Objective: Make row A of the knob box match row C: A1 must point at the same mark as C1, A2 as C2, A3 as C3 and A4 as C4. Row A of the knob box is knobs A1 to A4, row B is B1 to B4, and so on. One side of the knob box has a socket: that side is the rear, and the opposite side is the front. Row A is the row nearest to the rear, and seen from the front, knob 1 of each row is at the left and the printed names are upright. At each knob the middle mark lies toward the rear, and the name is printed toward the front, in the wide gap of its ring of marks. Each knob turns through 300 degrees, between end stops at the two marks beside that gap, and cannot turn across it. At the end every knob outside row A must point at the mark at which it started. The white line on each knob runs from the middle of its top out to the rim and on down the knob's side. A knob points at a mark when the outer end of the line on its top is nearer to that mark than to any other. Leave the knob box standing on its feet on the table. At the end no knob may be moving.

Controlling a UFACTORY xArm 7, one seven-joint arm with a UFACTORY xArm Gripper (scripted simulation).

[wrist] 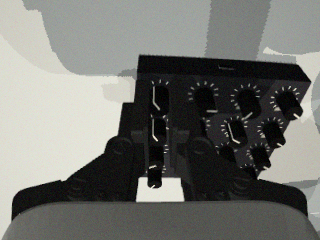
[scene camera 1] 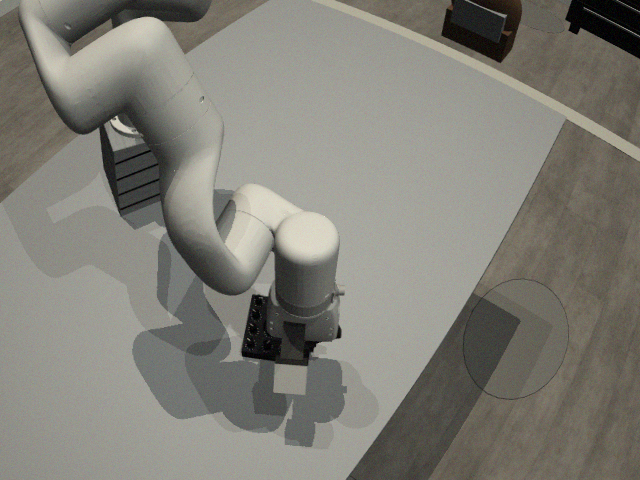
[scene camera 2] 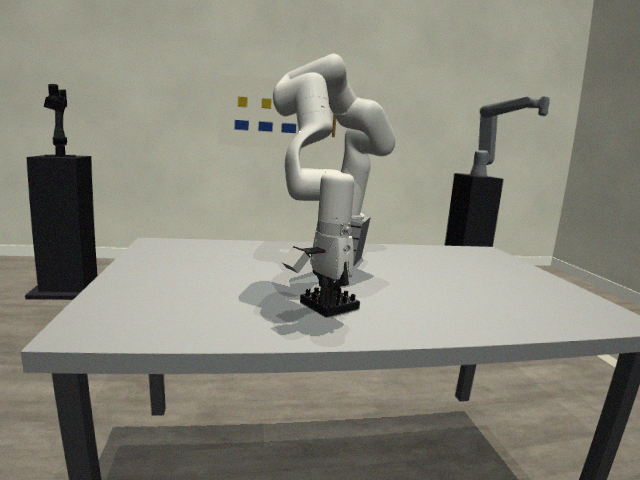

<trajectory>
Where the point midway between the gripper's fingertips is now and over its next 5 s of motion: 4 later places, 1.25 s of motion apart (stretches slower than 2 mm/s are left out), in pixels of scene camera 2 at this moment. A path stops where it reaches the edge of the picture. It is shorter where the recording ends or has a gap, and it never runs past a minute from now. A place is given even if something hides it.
My gripper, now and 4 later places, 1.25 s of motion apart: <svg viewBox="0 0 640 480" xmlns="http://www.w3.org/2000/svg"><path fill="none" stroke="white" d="M327 303L329 289L329 286L330 283L329 283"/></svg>
</trajectory>
